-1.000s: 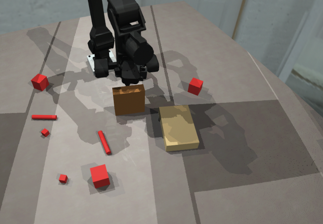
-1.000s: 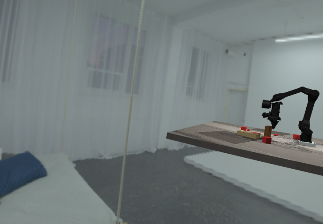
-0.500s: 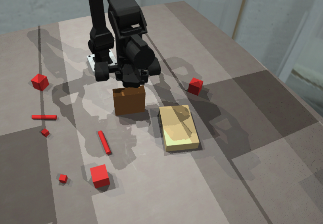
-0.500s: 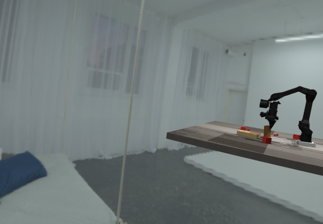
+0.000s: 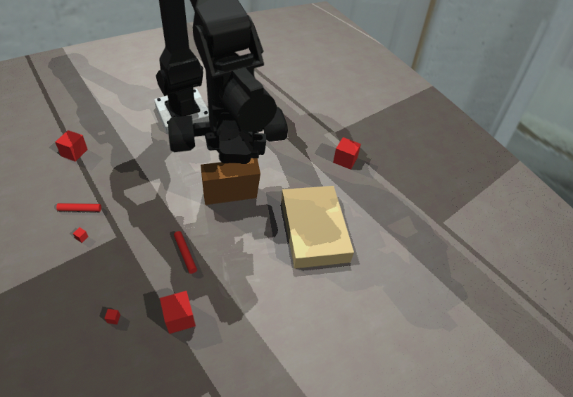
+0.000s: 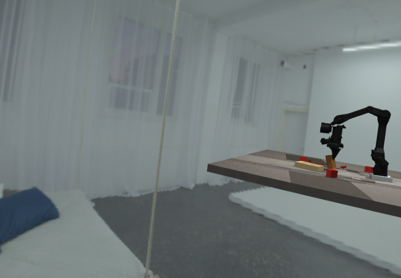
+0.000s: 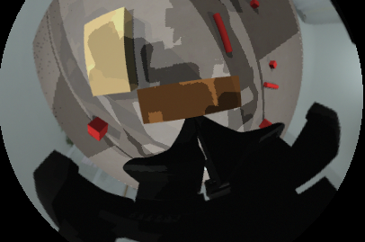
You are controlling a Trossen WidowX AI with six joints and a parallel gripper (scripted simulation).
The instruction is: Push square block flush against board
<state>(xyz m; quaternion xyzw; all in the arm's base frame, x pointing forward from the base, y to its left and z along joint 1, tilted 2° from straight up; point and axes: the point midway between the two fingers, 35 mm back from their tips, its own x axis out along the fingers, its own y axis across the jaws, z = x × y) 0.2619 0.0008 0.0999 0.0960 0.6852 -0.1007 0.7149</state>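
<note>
Right now my gripper tip is 10 mm short of the square block and 30 mm above it. The rest, counted from my gripper tip: board (140 mm ahead, 100 mm to the left, 60 mm below).
</note>
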